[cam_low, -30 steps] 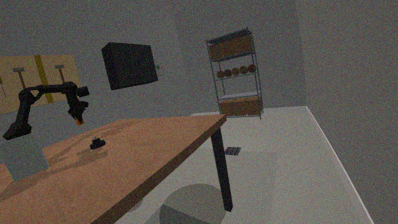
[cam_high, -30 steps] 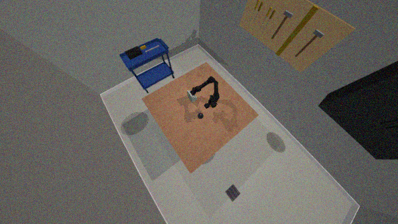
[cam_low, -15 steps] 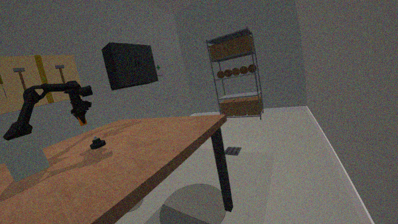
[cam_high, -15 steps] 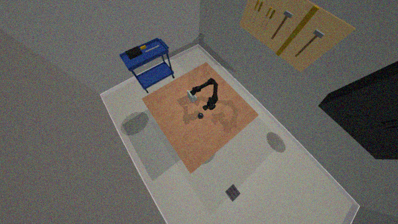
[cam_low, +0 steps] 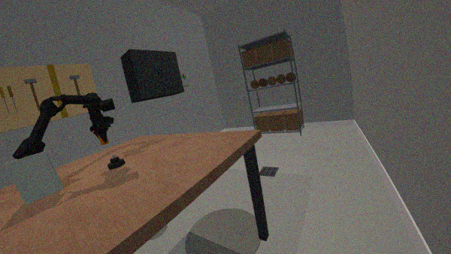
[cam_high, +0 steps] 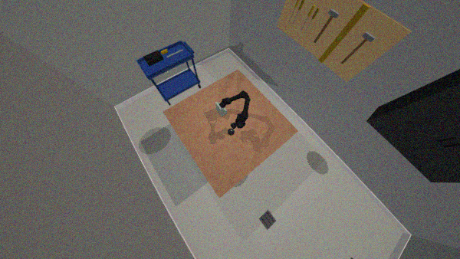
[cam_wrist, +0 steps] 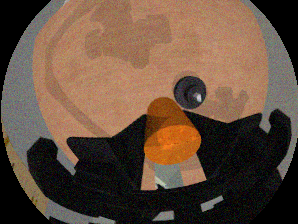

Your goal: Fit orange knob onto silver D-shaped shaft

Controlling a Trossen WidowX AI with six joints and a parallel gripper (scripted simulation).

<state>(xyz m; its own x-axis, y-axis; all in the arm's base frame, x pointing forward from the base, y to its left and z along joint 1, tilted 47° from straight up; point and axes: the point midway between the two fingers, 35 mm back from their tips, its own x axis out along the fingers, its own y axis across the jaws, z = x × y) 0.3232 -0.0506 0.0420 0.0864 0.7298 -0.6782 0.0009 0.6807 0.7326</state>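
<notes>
My gripper tip is 10 mm past the dark round pedestal, 80 mm to the left of it and 90 mm above it. Round my gripper tip: orange knob: 30 mm above.
</notes>
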